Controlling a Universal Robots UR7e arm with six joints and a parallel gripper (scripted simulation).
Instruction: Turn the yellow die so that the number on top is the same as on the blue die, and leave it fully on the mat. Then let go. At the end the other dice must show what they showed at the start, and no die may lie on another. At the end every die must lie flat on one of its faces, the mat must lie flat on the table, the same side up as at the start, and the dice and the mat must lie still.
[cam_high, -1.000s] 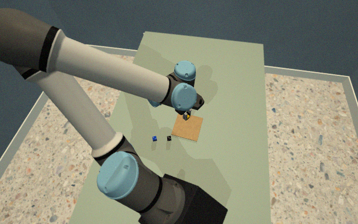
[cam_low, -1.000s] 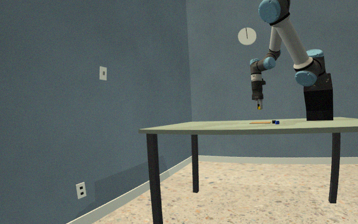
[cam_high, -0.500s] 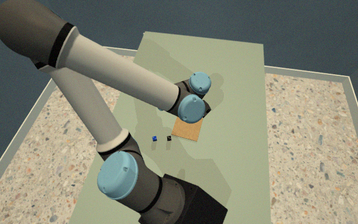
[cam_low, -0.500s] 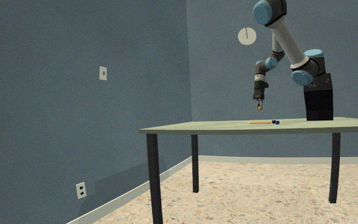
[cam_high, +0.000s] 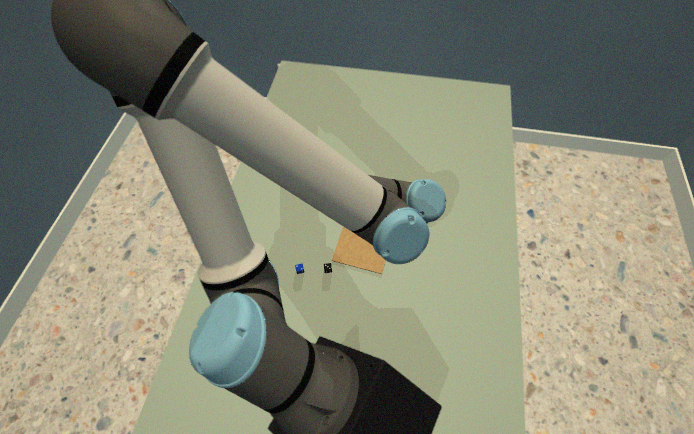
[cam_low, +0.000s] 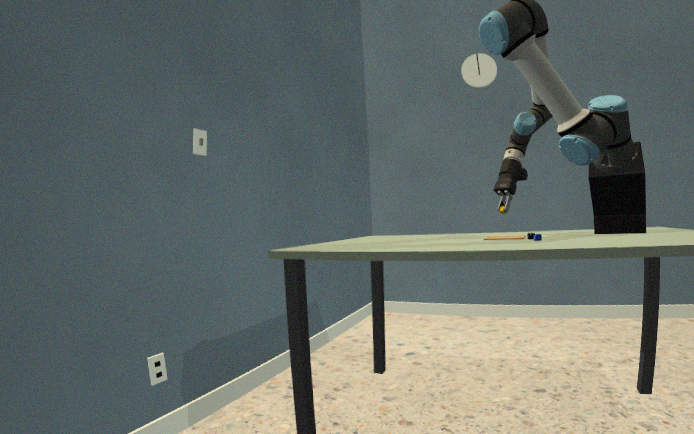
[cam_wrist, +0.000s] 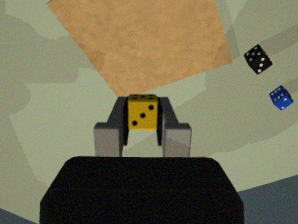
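Right now the yellow die is 1 cm below my hand. Also, from my hand: blue die (15 cm to the left, 11 cm behind, 10 cm below); tan mat (11 cm below); black die (10 cm below, 9 cm behind, 8 cm to the left).
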